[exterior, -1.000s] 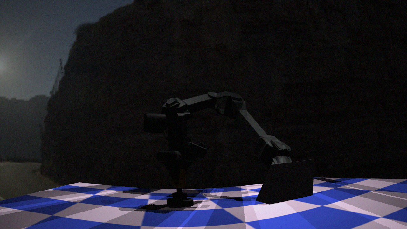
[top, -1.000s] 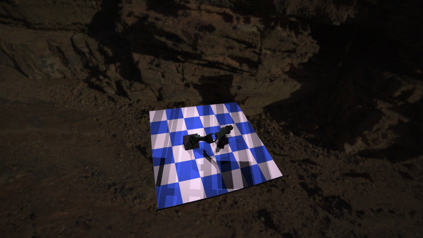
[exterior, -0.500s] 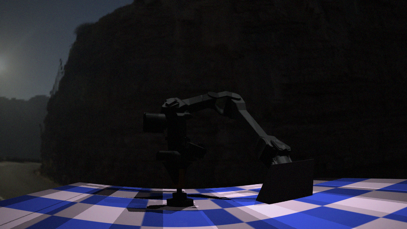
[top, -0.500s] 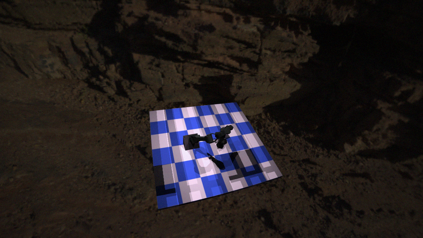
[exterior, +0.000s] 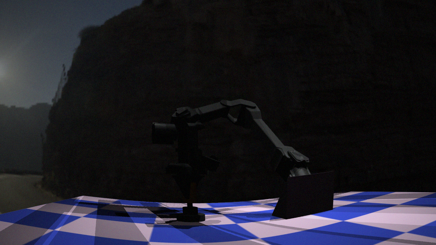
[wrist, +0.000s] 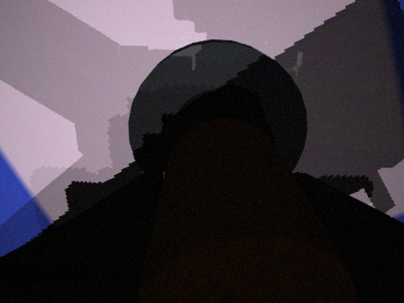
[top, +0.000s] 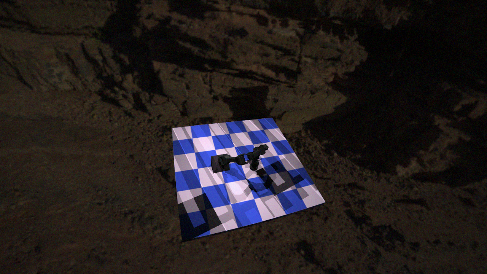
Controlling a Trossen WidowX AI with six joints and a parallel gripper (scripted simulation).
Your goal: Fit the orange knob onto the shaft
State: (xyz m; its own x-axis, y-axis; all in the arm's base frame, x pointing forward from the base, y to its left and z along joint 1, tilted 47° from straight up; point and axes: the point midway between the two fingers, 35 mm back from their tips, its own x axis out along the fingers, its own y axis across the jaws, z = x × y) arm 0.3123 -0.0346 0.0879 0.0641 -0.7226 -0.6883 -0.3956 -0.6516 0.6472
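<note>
Right now the pedestal is 40 mm below my gripper tip. The rest, counted from my gripper tip: orange knob 20 mm above.
</note>
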